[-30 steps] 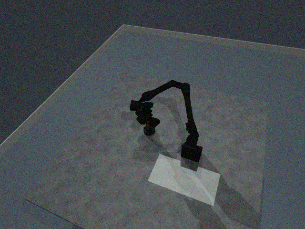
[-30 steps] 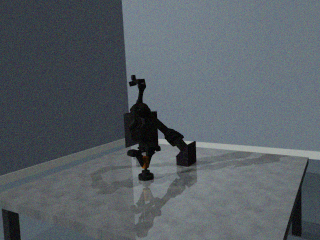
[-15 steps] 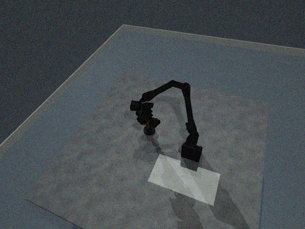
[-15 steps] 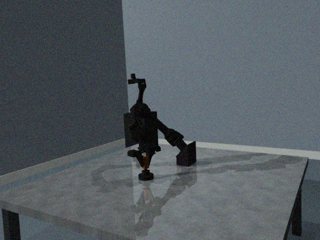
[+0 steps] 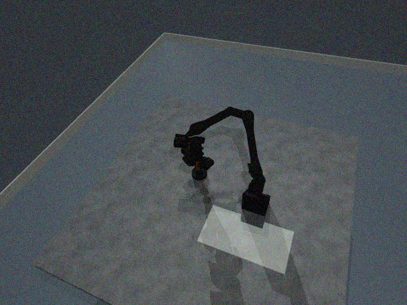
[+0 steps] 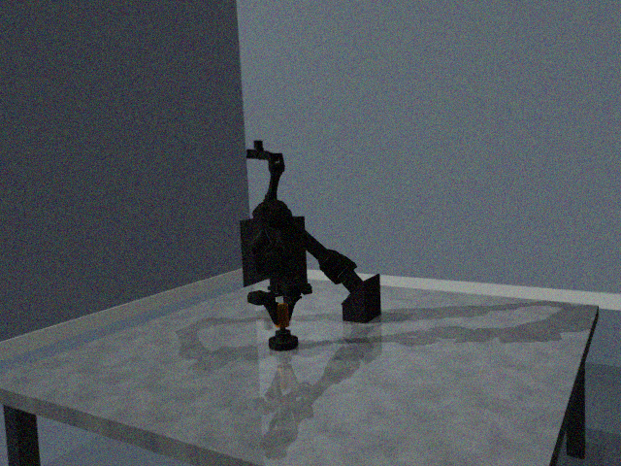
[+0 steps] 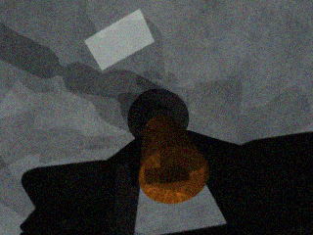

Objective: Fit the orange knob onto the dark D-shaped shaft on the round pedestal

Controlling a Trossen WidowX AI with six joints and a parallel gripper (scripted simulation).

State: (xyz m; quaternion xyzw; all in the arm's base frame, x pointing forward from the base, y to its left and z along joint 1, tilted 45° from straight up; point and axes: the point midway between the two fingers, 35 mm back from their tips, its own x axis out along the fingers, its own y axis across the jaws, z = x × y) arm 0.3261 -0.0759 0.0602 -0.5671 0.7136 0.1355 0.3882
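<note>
Right now the orange knob is 2 cm above my gripper tip. From my gripper tip the other things lie so: round pedestal (4 cm below).
</note>
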